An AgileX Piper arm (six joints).
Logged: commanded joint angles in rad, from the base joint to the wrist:
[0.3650, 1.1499, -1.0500, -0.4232, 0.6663, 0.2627]
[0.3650, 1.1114, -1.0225, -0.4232, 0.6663, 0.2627]
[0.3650, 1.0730, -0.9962, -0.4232, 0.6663, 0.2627]
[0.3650, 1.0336, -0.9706, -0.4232, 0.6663, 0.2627]
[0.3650, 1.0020, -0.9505, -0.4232, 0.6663, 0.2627]
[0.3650, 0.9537, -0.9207, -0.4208, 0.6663, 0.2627]
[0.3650, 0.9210, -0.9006, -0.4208, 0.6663, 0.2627]
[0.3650, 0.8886, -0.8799, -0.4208, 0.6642, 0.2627]
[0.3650, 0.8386, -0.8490, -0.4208, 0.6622, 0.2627]
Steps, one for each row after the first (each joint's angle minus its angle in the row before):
[0.0000, -0.0385, 0.0275, 0.0000, 0.0000, 0.0000]
[0.0000, -0.0384, 0.0263, 0.0000, 0.0000, 0.0000]
[0.0000, -0.0394, 0.0256, 0.0000, 0.0000, 0.0000]
[0.0000, -0.0316, 0.0201, 0.0000, 0.0000, 0.0000]
[0.0000, -0.0483, 0.0298, 0.0024, 0.0000, 0.0000]
[0.0000, -0.0327, 0.0201, 0.0000, 0.0000, 0.0000]
[0.0000, -0.0324, 0.0207, 0.0000, -0.0021, 0.0000]
[0.0000, -0.0500, 0.0309, 0.0000, -0.0020, 0.0000]

